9 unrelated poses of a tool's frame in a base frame.
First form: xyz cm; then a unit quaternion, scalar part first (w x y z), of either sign.
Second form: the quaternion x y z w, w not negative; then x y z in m. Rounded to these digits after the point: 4 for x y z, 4 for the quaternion.
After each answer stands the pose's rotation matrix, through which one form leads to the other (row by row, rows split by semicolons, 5 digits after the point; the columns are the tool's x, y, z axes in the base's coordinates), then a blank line. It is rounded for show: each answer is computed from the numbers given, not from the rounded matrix.
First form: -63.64 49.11 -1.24 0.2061 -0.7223 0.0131 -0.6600
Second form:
-0.7223 0.0131 -0.6600 0.2061 -0.6364 0.4911 -0.0124
0.12843 0.25314 0.95887; -0.29099 -0.91470 0.28045; 0.94807 -0.31503 -0.04381

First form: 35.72 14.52 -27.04 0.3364 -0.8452 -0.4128 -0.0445
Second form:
-0.8452 -0.4128 -0.0445 0.3364 0.3572 0.1452 -0.2704
0.65520 0.72780 -0.20253; 0.66792 -0.43281 0.60544; 0.35299 -0.53196 -0.76969

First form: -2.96 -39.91 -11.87 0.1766 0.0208 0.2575 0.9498
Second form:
0.0208 0.2575 0.9498 0.1766 -0.0296 -0.3991 -0.1187
-0.93676 -0.32474 0.13045; 0.34617 -0.80502 0.48178; -0.05143 0.49647 0.86653

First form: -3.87 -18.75 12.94 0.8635 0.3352 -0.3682 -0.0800
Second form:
0.3352 -0.3682 -0.0800 0.8635 -0.0387 -0.1875 0.1294
0.71605 -0.10869 -0.68954; -0.38502 0.76247 -0.52000; 0.58227 0.63783 0.50412

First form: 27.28 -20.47 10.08 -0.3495 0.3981 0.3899 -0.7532
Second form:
-0.3981 -0.3899 0.7532 0.3495 0.2728 -0.2047 0.1008
-0.43871 -0.21606 -0.87227; 0.83695 -0.45164 -0.30908; -0.32717 -0.86565 0.37897

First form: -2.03 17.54 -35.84 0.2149 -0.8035 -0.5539 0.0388
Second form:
-0.8035 -0.5539 0.0388 0.2149 -0.0203 0.1754 -0.3584
0.38344 0.87335 -0.30039; 0.90670 -0.29410 0.30233; 0.17570 -0.38829 -0.90464

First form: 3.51 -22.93 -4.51 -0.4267 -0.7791 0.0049 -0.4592
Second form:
0.7791 -0.0049 0.4592 0.4267 0.0351 -0.2293 -0.0451
0.57821 -0.39953 0.71137; 0.38426 -0.63579 -0.66941; 0.71974 0.66041 -0.21409

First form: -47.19 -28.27 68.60 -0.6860 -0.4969 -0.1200 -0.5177
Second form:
0.4969 0.1200 0.5177 0.6860 -0.4719 -0.2827 0.6860
0.43513 -0.59108 0.67919; 0.82961 -0.02993 -0.55754; 0.34988 0.80606 0.47734

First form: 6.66 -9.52 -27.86 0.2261 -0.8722 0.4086 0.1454
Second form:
-0.8722 0.4086 0.1454 0.2261 0.0666 -0.0952 -0.2786
0.62379 -0.77855 -0.06887; -0.64704 -0.56383 0.51326; -0.43843 -0.27560 -0.85547

